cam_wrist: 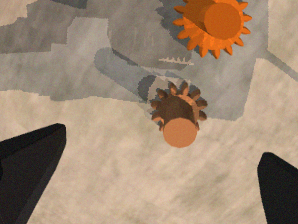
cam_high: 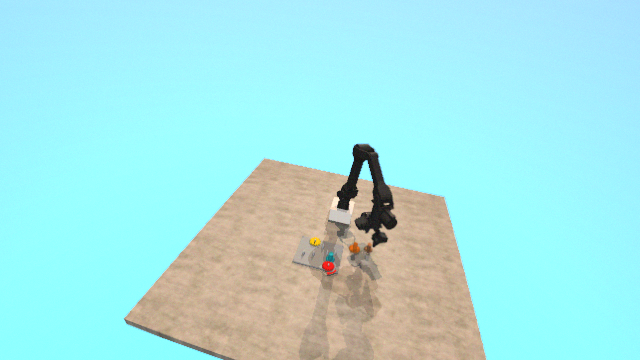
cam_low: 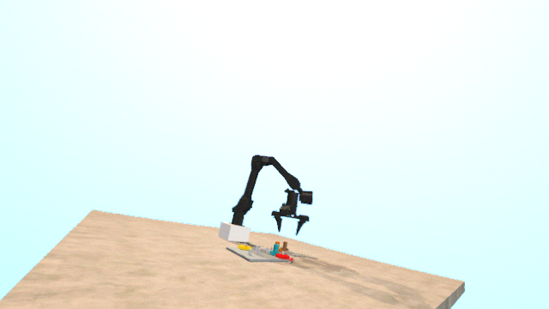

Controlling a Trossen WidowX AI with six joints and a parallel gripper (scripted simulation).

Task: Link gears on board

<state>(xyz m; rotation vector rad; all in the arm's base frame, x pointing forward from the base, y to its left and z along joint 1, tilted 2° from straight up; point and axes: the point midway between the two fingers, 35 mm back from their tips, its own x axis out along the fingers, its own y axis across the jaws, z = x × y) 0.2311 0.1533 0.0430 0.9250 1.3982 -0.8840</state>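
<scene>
Right now my gripper tip is 10 mm past the brown gear, 10 mm to the right of it and 60 mm above it. Also, from my gripper tip: red gear 150 mm ahead, 170 mm to the right, 60 mm below; teal gear 110 mm ahead, 170 mm to the right, 60 mm below; orange gear 60 mm to the right, 60 mm below.
</scene>
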